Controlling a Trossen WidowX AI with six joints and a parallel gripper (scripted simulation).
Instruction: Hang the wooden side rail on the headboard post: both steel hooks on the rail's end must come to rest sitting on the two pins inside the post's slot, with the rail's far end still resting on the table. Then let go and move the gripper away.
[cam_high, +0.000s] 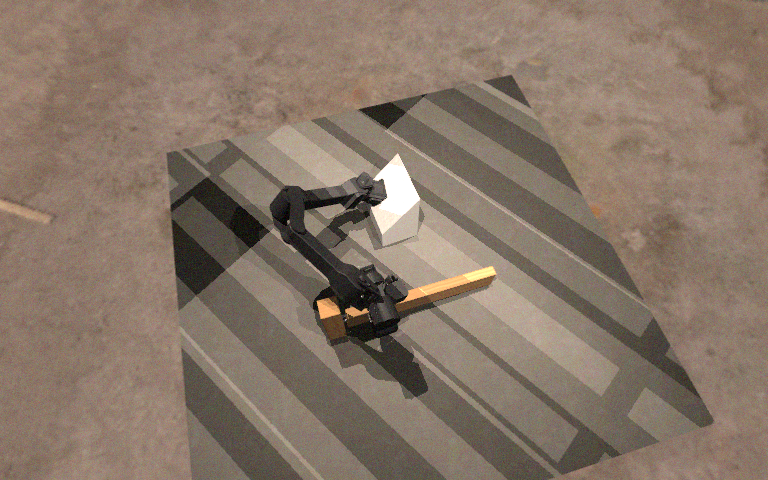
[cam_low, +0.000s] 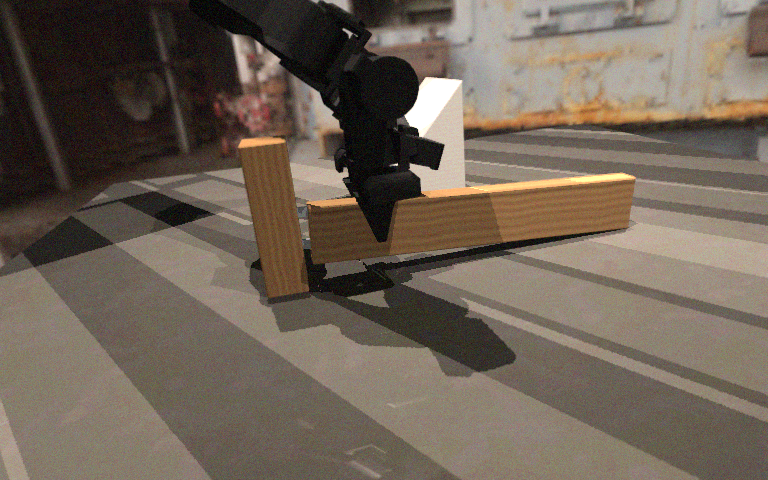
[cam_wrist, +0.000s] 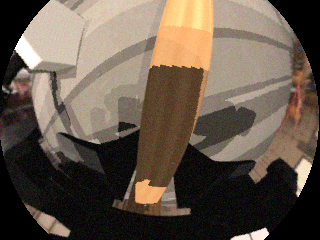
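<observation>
The headboard post lies 10 mm ahead of my gripper tip, 120 mm to the right of it and 40 mm above it.
</observation>
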